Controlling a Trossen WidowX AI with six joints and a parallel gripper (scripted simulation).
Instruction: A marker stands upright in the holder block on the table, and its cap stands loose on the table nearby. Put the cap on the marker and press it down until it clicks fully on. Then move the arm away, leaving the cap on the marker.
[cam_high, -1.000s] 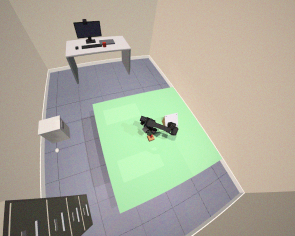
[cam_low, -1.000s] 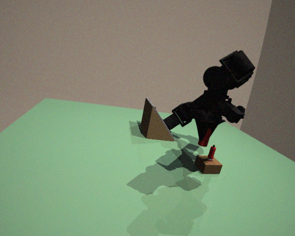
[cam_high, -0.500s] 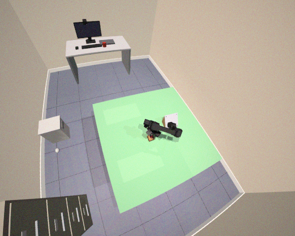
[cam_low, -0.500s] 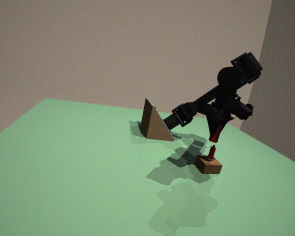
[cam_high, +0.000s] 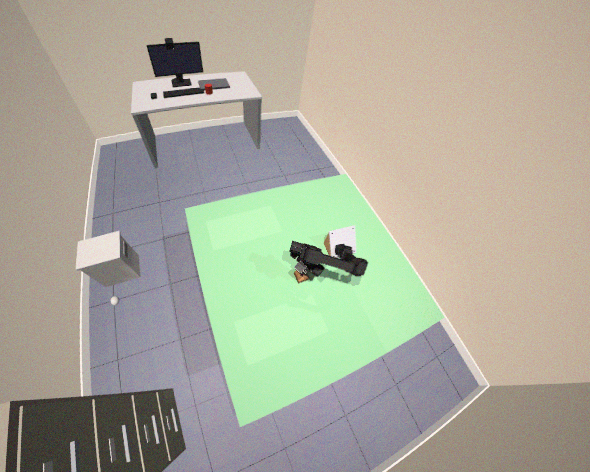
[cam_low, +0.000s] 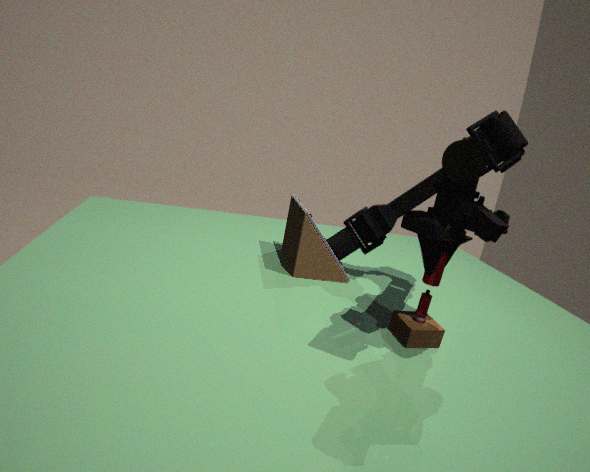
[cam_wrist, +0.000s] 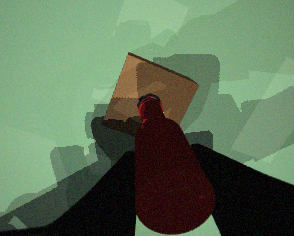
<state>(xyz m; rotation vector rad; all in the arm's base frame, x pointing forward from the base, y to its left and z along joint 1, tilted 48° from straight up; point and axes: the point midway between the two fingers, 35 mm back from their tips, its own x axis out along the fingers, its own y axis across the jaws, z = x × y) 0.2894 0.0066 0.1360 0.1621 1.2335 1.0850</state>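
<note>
My gripper tip is 50 mm above the red marker. The rest, counted from my gripper tip: red cap 10 mm above.
</note>
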